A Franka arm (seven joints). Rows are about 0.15 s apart.
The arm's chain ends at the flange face. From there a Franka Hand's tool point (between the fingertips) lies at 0.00 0.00 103.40 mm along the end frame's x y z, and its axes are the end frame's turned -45 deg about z.
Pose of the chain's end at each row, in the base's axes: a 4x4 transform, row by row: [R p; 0 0 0 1], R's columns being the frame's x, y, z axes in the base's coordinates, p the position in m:
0.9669 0.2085 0.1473 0.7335; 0.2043 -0.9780 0.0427 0.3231; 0.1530 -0.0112 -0.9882 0.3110; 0 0 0 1
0.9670 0.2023 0.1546 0.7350; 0.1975 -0.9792 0.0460 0.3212; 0.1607 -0.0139 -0.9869 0.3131; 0 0 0 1
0.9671 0.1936 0.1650 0.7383; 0.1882 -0.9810 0.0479 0.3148; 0.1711 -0.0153 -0.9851 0.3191; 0 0 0 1
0.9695 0.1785 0.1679 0.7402; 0.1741 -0.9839 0.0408 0.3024; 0.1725 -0.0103 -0.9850 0.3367; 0 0 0 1
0.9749 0.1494 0.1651 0.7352; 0.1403 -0.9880 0.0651 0.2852; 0.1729 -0.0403 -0.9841 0.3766; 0 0 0 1
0.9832 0.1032 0.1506 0.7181; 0.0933 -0.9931 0.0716 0.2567; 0.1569 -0.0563 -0.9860 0.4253; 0 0 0 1
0.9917 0.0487 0.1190 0.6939; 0.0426 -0.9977 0.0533 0.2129; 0.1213 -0.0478 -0.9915 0.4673; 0 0 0 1
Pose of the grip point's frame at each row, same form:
0.5363 0.8311 0.1473 0.7487; 0.8360 -0.5471 0.0427 0.3275; 0.1161 0.1003 -0.9882 0.2088; 0 0 0 1
0.5407 0.8268 0.1546 0.7510; 0.8321 -0.5527 0.0460 0.3260; 0.1235 0.1038 -0.9869 0.2111; 0 0 0 1
0.5469 0.8207 0.1650 0.7554; 0.8267 -0.5606 0.0479 0.3198; 0.1318 0.1102 -0.9851 0.2172; 0 0 0 1
0.5593 0.8118 0.1679 0.7576; 0.8188 -0.5726 0.0408 0.3066; 0.1293 0.1147 -0.9850 0.2349; 0 0 0 1
0.5837 0.7950 0.1651 0.7523; 0.7978 -0.5994 0.0651 0.2919; 0.1508 0.0938 -0.9841 0.2748; 0 0 0 1
0.6223 0.7682 0.1506 0.7337; 0.7682 -0.6363 0.0716 0.2641; 0.1508 0.0711 -0.9860 0.3233; 0 0 0 1
0.6668 0.7357 0.1190 0.7062; 0.7356 -0.6754 0.0533 0.2184; 0.1196 0.0520 -0.9915 0.3648; 0 0 0 1

